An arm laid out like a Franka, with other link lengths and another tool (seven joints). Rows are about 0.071 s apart.
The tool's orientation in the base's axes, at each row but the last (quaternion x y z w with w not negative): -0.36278, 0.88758, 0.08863, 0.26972; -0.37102, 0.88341, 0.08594, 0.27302; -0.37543, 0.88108, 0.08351, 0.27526; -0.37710, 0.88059, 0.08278, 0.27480; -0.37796, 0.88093, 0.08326, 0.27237; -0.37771, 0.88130, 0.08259, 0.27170
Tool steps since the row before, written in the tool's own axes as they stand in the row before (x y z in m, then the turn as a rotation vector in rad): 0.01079, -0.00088, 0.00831, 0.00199, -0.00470, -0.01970; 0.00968, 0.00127, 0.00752, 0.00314, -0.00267, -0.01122; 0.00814, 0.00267, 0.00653, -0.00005, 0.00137, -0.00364; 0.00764, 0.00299, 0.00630, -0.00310, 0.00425, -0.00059; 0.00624, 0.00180, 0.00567, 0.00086, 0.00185, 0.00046; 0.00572, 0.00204, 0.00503, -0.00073, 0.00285, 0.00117
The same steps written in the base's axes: -0.00233, -0.00413, -0.01280, -0.00609, -0.01153, 0.01562; -0.00332, -0.00232, -0.01164, -0.00463, -0.00778, 0.00780; -0.00374, -0.00082, -0.01007, -0.00248, -0.00029, 0.00298; -0.00378, -0.00040, -0.00962, -0.00151, 0.00469, 0.00193; -0.00245, -0.00061, -0.00824, -0.00161, 0.00092, -0.00096; -0.00260, -0.00036, -0.00744, -0.00112, 0.00286, -0.00076
